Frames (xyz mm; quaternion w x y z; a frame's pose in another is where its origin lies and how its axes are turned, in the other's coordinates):
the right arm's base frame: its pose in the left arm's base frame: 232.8 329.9 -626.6 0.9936 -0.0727 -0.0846 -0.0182
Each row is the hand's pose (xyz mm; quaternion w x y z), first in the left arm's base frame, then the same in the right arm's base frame.
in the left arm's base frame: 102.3 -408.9 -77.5 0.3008 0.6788 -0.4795 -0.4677
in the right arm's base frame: -17.1 -814.5 448.0 0.2986 0.6655 -0.4046 -0.5515
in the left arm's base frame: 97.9 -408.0 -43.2 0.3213 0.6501 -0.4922 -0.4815
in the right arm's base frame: -15.6 -818.6 482.3 0.3224 0.6375 -0.4150 -0.5634
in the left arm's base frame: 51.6 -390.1 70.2 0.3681 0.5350 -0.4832 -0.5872
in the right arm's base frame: -42.3 -819.2 603.2 0.3784 0.5174 -0.3965 -0.6571
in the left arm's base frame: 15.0 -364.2 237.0 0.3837 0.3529 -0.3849 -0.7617
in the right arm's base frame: -50.5 -819.0 775.7 0.4020 0.3211 -0.2882 -0.8076
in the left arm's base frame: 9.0 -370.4 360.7 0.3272 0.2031 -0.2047 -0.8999
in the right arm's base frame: -35.1 -842.9 896.4 0.3440 0.1532 -0.1066 -0.9202
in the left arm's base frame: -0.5 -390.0 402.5 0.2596 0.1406 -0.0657 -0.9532
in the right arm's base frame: -36.9 -868.6 935.9 0.2706 0.0791 0.0285 -0.9590
